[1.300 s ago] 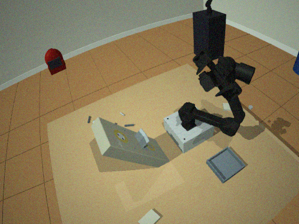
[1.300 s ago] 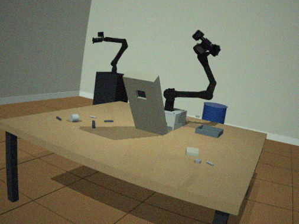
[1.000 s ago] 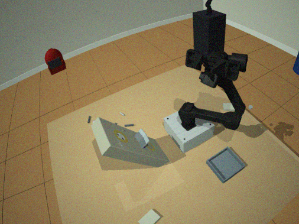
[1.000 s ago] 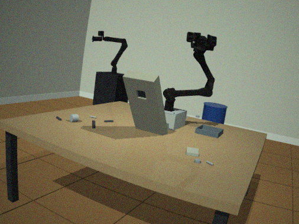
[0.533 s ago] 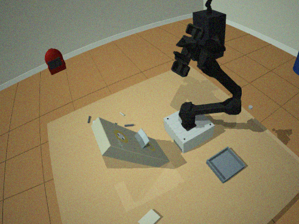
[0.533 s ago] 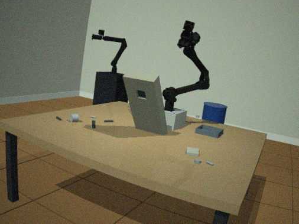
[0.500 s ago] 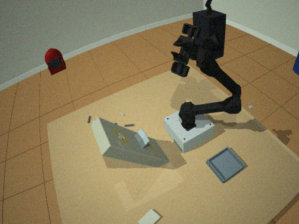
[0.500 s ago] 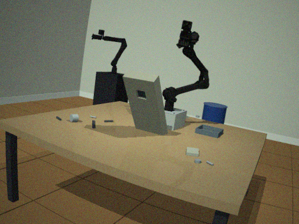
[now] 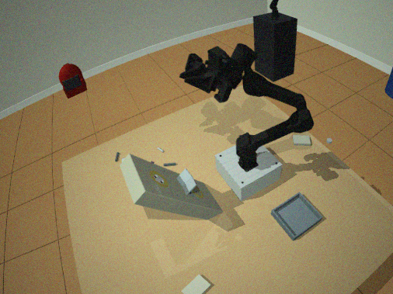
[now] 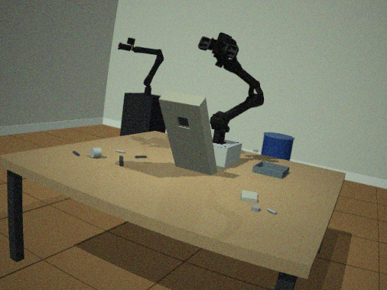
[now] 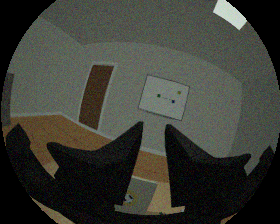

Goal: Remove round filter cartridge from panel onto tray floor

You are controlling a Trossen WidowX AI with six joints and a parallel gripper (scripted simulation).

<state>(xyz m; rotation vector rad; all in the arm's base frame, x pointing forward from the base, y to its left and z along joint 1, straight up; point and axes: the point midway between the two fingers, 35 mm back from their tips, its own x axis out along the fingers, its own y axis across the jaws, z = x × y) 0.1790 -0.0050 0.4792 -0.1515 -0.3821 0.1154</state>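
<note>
Now: gripper tip 34 cm above the round filter cartridge and 17 cm short of it. Also, from my gripper tip: tray 58 cm below, 29 cm to the left, 26 cm behind; grey service panel 41 cm below, 12 cm ahead.
</note>
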